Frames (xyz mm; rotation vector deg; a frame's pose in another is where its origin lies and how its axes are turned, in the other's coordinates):
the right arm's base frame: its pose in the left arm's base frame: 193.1 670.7 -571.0 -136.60 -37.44 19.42
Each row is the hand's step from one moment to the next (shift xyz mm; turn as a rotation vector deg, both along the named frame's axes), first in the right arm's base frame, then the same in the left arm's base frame.
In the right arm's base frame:
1: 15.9 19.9 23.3 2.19 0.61 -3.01
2: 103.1 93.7 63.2 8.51 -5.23 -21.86
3: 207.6 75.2 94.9 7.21 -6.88 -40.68
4: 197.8 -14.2 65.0 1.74 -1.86 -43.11
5: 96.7 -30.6 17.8 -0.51 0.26 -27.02
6: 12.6 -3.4 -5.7 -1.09 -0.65 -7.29
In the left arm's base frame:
1: 11.6 6.9 -31.8 3.25 -0.79 1.75
2: 96.7 23.9 -116.1 13.80 -3.13 19.43
3: 165.7 108.2 -136.4 19.46 -12.33 34.98
4: 136.2 148.0 -55.6 17.65 -19.87 34.04
5: 63.3 81.2 -1.4 10.23 -14.27 20.54
6: 11.6 6.1 5.6 1.69 -3.87 6.08

